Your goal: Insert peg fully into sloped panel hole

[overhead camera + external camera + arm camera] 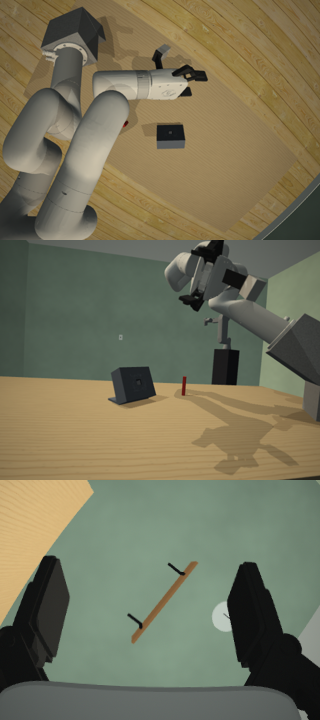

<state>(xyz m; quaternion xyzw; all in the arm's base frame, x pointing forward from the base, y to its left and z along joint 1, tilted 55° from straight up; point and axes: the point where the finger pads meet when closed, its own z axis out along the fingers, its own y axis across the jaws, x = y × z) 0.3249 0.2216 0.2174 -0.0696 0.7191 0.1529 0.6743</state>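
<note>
My gripper is now 22 cm past the red peg, 26 cm to the left of it and 30 cm above it.
</note>
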